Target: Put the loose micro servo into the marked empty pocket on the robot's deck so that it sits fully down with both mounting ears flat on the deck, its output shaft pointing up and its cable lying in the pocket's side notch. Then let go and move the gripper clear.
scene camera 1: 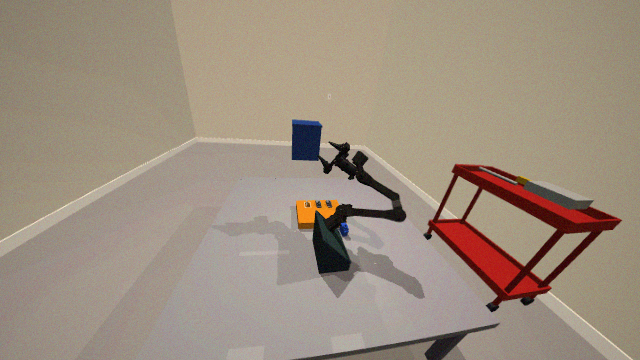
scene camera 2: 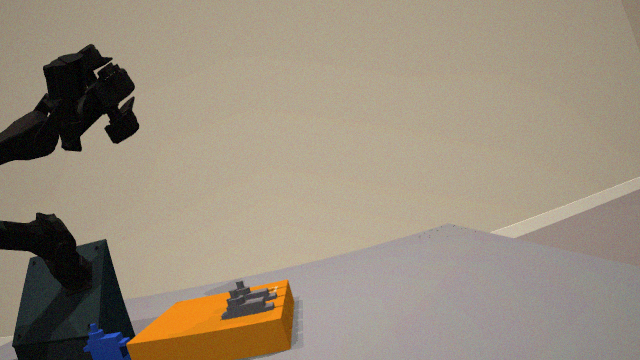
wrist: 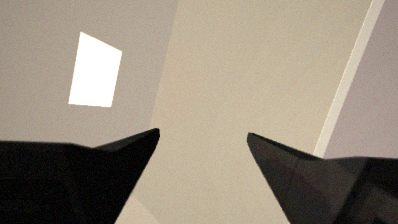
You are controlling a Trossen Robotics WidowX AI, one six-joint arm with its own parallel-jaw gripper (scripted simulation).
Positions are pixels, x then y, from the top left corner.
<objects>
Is my gripper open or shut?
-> Open.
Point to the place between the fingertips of my gripper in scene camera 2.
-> At 121,78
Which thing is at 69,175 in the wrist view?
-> My gripper.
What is my gripper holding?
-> Nothing.
</objects>
